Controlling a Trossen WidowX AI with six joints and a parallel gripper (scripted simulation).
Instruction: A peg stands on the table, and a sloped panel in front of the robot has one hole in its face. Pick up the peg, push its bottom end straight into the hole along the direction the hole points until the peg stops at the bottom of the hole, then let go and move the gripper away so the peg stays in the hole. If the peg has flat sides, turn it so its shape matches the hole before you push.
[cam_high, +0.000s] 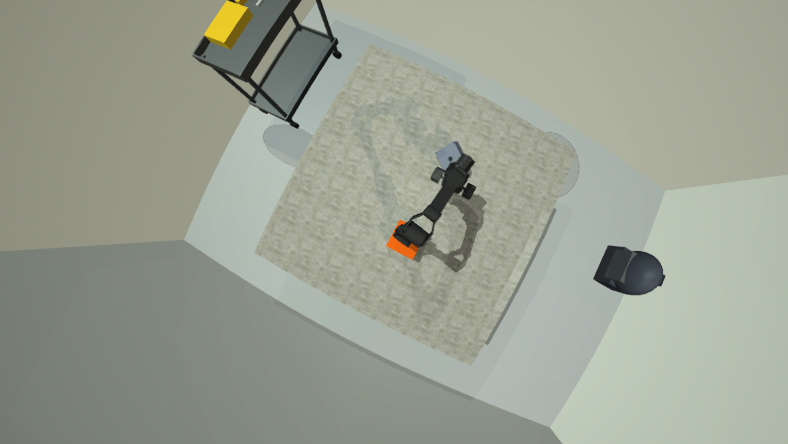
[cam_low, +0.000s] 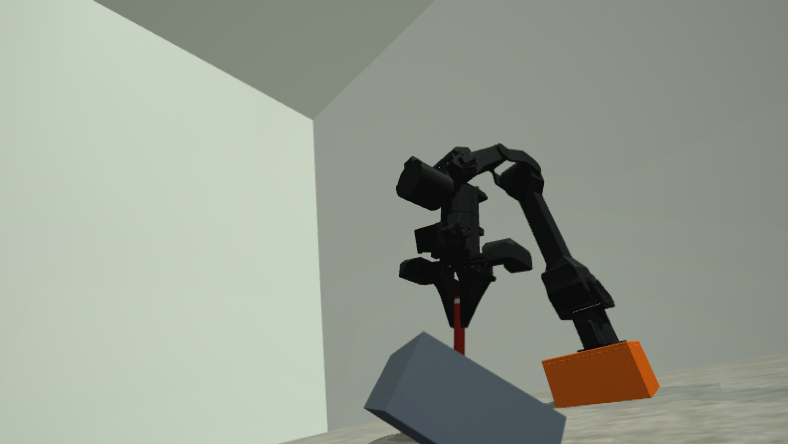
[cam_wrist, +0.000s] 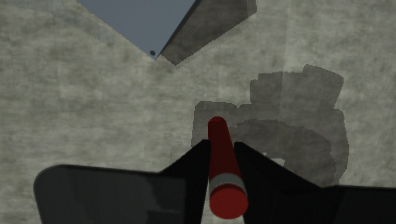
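The sloped blue-grey panel is 130 mm ahead of my gripper tip, 80 mm to the left of it and 80 mm below it. From my gripper tip the other things lie so: red round peg 20 mm above.
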